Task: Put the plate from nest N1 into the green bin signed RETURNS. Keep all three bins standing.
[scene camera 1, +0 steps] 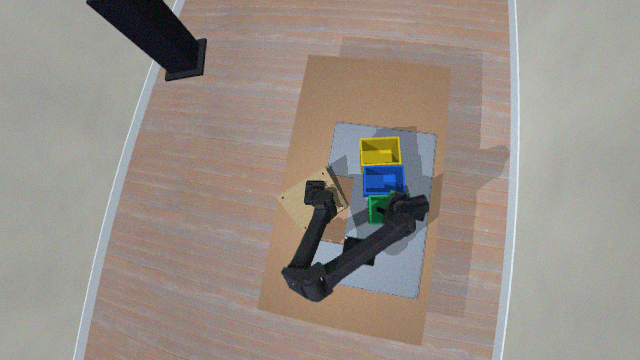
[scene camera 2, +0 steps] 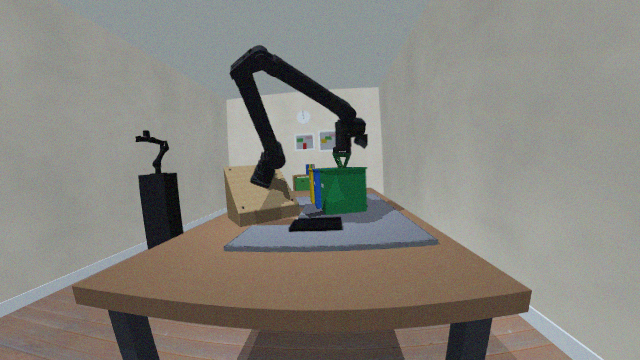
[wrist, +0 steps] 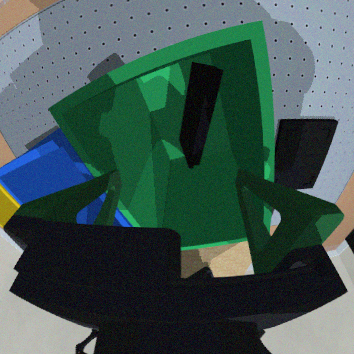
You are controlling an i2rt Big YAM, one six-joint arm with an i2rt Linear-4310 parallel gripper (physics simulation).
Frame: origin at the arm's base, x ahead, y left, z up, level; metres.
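Seen in the pictures: gripper, fingertip midpoint: [wrist: 177,175]; arm's base, link origin: [scene camera 1: 314,192] [scene camera 2: 262,177].
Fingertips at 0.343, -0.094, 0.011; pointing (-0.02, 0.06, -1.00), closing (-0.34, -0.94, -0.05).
Observation:
Offsets run from my fingertips to a thing's middle, as dx, dy, dz. Level surfaces: height alone.
The green bin {-0.006, -0.005, -0.079} [scene camera 1: 372,216] [scene camera 2: 350,192] [wrist: 267,100] stands upright on the grey mat; no sign text is legible. A black plate {+0.007, -0.021, -0.124} [wrist: 201,110] is inside it, seen nearly edge-on in the wrist view and steeply tilted. My gripper [scene camera 2: 341,165] [wrist: 177,175] is open and empty, its green fingers spread just above the bin's opening and apart from the plate. The blue bin {-0.021, +0.128, -0.079} [scene camera 1: 367,189] [wrist: 40,167] and the yellow bin {-0.026, +0.261, -0.079} [scene camera 1: 380,140] [wrist: 7,207] stand in a row beside the green one. Nest N1 cannot be made out.
A flat black item {-0.148, -0.197, -0.161} [scene camera 1: 367,257] [scene camera 2: 316,224] [wrist: 304,150] lies on the grey mat {dz -0.168} [scene camera 1: 400,282] [scene camera 2: 330,241] near the green bin. A sloped wooden block [scene camera 1: 297,202] [scene camera 2: 255,195] stands by the arm's base. A black pedestal [scene camera 1: 165,40] [scene camera 2: 160,200] bears another arm beyond the table.

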